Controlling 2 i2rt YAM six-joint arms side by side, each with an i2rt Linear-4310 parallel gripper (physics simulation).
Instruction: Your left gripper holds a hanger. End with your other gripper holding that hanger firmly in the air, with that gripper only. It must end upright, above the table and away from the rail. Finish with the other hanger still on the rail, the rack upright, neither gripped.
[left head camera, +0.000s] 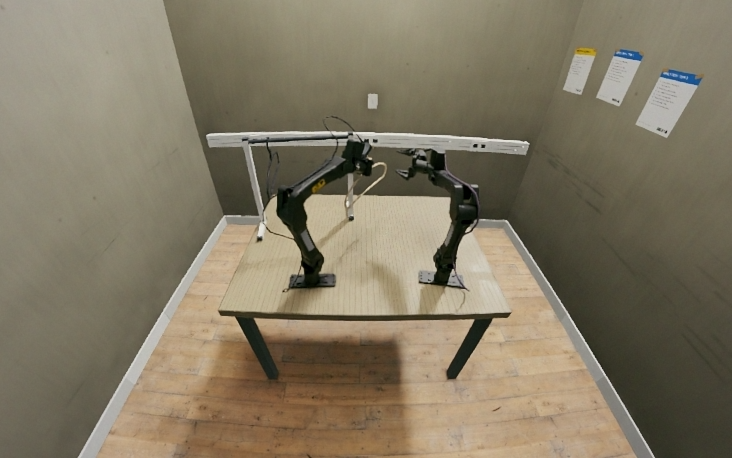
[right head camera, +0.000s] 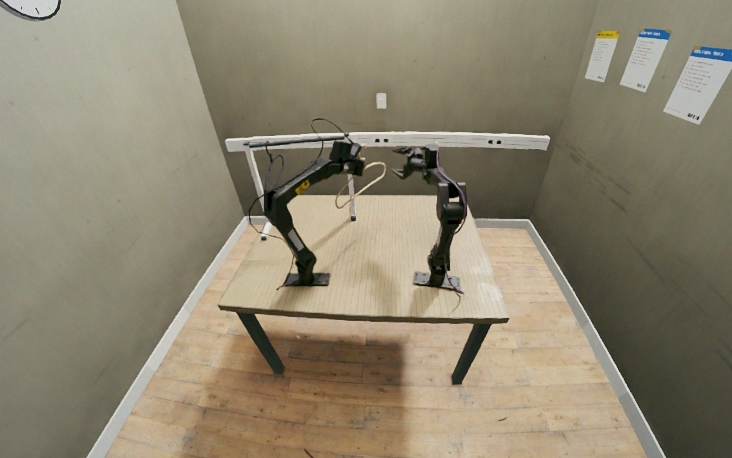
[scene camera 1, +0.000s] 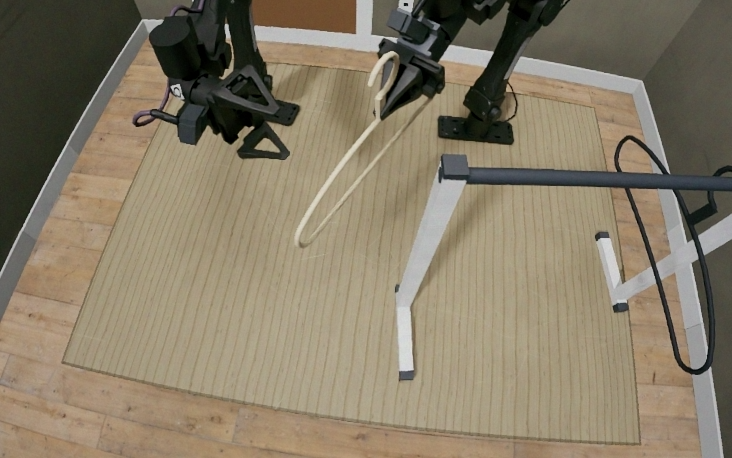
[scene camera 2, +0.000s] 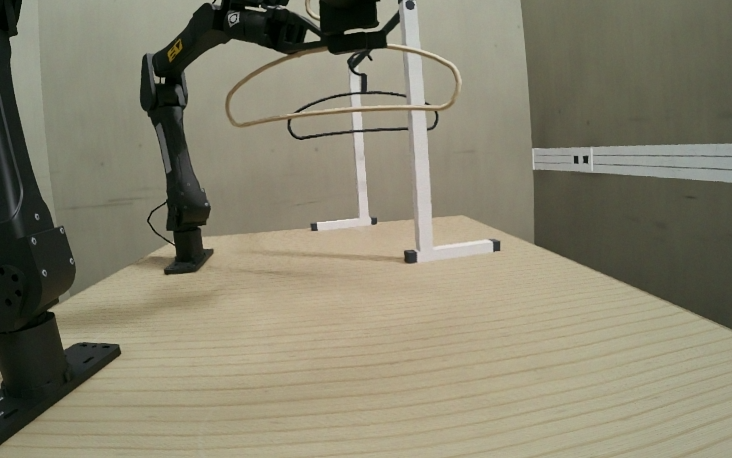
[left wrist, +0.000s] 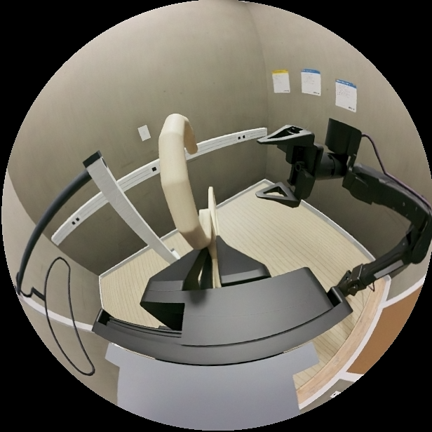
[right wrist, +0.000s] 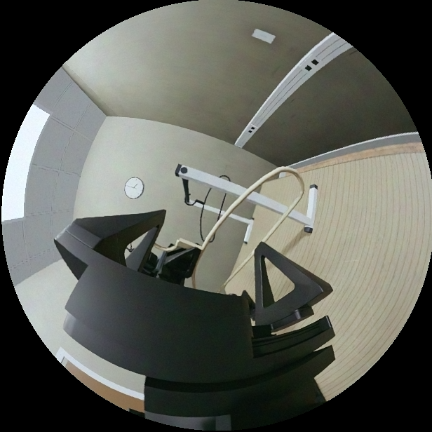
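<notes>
The cream hanger (left head camera: 385, 171) (scene camera 1: 341, 163) (scene camera 2: 345, 110) (left wrist: 175, 185) (right wrist: 303, 187) hangs in the air, hook up, bottom bar nearly level. My left gripper (scene camera 1: 381, 114) (left wrist: 213, 241) is shut on it just below the hook. My right gripper (left head camera: 399, 163) (right head camera: 395, 162) (scene camera 1: 282, 133) (left wrist: 257, 171) (right wrist: 214, 232) is open and empty, its fingers facing the hanger across a gap. The black hanger (scene camera 1: 696, 372) (scene camera 2: 377, 130) (left wrist: 87, 374) hangs on the dark rail (scene camera 1: 539, 175) (left wrist: 50, 210). In scene camera 2 the right gripper partly hides the left fingertips.
The rack's near white post (scene camera 1: 431, 232) (scene camera 2: 418, 162) stands upright, beside the cream hanger and away from the right gripper. The rack's feet rest on the table (left head camera: 399, 259) (scene camera 2: 377, 351). A white wall channel (left head camera: 448, 143) runs along the back wall.
</notes>
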